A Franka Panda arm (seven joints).
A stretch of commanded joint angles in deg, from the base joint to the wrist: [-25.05 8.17 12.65 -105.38 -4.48 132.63 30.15]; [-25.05 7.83 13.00 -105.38 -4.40 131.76 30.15]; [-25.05 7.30 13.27 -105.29 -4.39 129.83 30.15]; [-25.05 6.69 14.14 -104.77 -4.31 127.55 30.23]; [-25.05 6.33 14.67 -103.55 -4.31 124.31 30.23]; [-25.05 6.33 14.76 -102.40 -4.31 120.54 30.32]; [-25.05 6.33 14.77 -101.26 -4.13 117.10 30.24]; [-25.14 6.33 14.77 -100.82 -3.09 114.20 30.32]
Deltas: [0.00 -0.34 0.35 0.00 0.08 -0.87 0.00]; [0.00 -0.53 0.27 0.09 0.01 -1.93 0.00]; [0.00 -0.61 0.87 0.52 0.08 -2.28 0.08]; [0.00 -0.36 0.53 1.22 0.00 -3.24 0.00]; [0.00 0.00 0.09 1.15 0.00 -3.77 0.09]; [0.00 0.00 0.01 1.14 0.18 -3.44 -0.08]; [-0.09 0.00 0.00 0.44 1.04 -2.90 0.08]
